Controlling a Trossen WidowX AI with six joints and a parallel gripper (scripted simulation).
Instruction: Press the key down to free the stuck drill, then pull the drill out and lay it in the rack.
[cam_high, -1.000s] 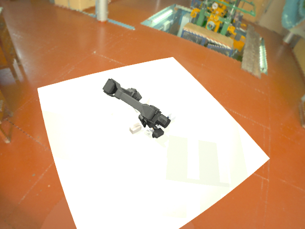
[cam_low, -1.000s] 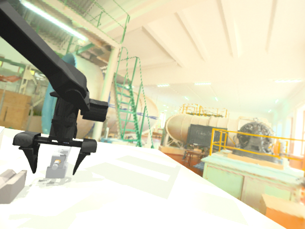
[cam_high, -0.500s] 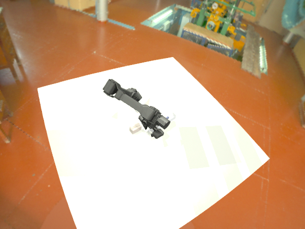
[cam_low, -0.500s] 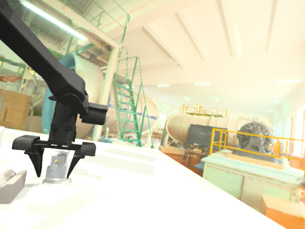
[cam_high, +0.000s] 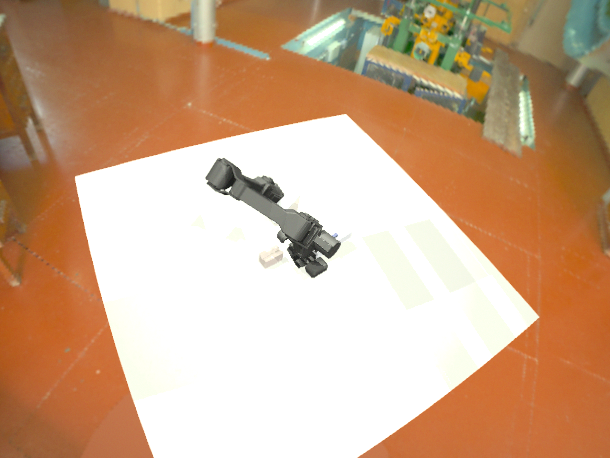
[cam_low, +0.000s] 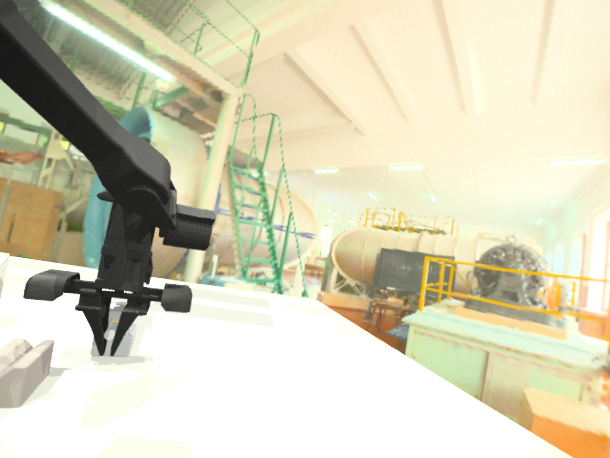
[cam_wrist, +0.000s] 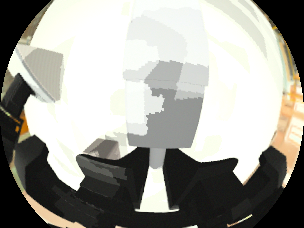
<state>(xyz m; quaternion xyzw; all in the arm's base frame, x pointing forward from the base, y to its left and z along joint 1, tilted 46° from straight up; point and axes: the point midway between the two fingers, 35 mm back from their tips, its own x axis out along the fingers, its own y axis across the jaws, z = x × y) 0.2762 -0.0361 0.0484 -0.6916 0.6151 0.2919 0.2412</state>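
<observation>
Right now the drill is 1 cm behind my gripper tip, 5 cm to the left of it and 4 cm above it. From my gripper tip the other things lie so: small blue key (2 cm behind, 14 cm to the left, 4 cm above); then grey slotted rack (7 cm behind, 6 cm to the right); then pale grey drill block (1 cm behind, 11 cm to the left, 3 cm above).
</observation>
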